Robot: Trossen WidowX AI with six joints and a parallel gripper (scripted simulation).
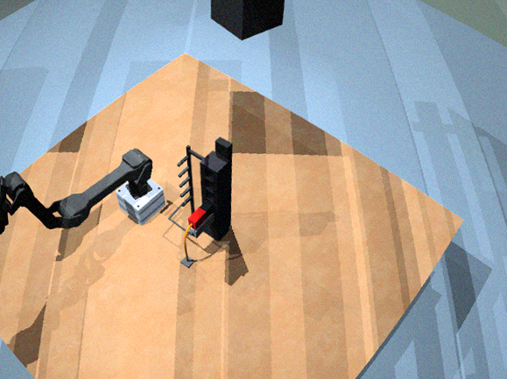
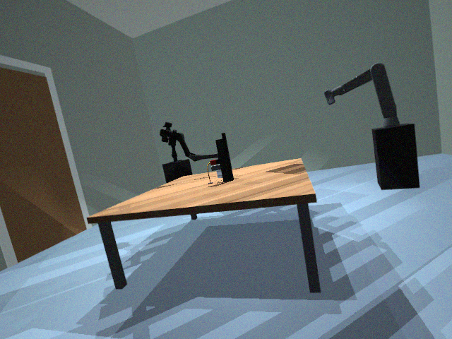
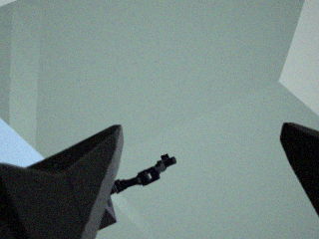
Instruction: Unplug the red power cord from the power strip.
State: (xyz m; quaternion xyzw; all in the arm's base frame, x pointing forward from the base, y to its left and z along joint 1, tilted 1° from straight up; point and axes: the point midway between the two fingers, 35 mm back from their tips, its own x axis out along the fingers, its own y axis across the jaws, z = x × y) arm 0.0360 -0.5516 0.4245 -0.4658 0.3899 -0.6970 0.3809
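The red plug is 21 cm ahead of my gripper tip, 66 cm to the left of it and 35 cm below it. From my gripper tip the other things lie so: grey anchor (23 cm ahead, 59 cm to the left, 51 cm below); then power strip (19 cm ahead, 73 cm to the left, 35 cm below).
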